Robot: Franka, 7 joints.
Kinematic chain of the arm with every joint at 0, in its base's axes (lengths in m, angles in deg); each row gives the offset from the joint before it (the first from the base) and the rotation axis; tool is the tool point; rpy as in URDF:
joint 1: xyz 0 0 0.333 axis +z
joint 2: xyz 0 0 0 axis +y
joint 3: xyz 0 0 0.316 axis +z
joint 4: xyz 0.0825 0 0 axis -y
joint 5: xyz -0.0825 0 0.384 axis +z
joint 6: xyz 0 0 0 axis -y
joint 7: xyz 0.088 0 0 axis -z
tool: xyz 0 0 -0.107 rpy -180 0 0
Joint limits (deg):
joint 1: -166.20..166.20
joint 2: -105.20..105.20
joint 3: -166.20..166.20
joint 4: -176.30..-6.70
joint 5: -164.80..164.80
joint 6: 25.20..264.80
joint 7: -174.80..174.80
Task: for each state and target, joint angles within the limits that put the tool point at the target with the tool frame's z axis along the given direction. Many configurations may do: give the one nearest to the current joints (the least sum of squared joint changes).
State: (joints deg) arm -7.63 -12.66 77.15 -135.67 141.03 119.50 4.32
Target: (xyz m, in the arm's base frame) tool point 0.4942 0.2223 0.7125 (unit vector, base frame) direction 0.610 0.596 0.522
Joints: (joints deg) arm -30.62 -19.07 45.99 -106.90 155.36 134.19 4.32
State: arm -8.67 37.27 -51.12 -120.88 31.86 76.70 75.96
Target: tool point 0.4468 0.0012 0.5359 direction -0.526 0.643 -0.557
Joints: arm 15.22 -6.99 -24.27 -110.14 36.33 62.46 75.96
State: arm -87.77 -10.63 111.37 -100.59 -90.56 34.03 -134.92
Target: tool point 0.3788 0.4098 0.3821 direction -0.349 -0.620 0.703
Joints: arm -90.24 -54.28 134.57 -90.84 -75.72 25.81 -134.92
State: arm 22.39 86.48 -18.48 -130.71 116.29 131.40 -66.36
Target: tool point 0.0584 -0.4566 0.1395 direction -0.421 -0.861 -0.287
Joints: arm 9.81 105.20 -64.67 -126.27 160.76 171.08 -66.36
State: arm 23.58 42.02 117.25 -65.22 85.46 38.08 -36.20
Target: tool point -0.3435 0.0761 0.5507 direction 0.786 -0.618 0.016
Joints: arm 39.29 14.96 120.95 -116.77 42.08 29.08 -36.20
